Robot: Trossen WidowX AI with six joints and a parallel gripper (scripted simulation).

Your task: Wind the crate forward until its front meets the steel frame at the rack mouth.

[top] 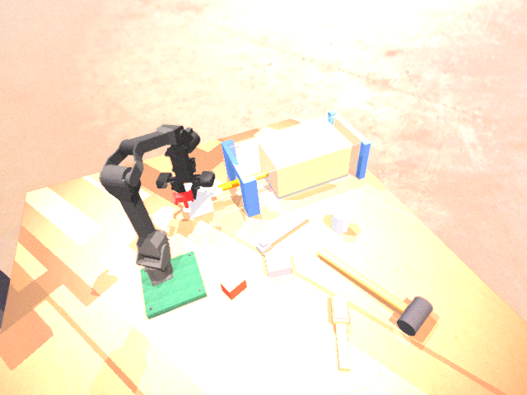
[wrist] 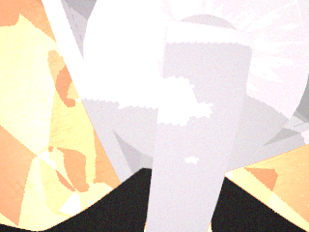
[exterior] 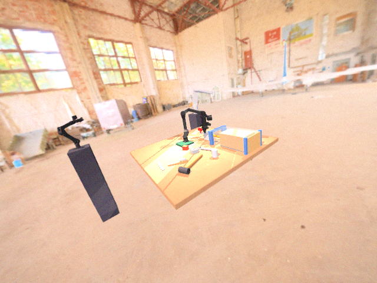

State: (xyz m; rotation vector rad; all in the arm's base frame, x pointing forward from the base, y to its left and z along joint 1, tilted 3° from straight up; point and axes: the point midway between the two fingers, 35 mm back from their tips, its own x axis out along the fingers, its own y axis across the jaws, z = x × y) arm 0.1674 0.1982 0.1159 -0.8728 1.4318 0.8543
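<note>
Right now my gripper tip is 20 mm below the white crank handle, 10 mm to the left of it and 10 mm past it. Round my gripper tip: blue steel frame (180 mm ahead, 40 mm to the left, 20 mm above); hand winch (60 mm below, 30 mm to the left, 10 mm ahead); red grip (50 mm to the right, 50 mm above, 20 mm behind).
</note>
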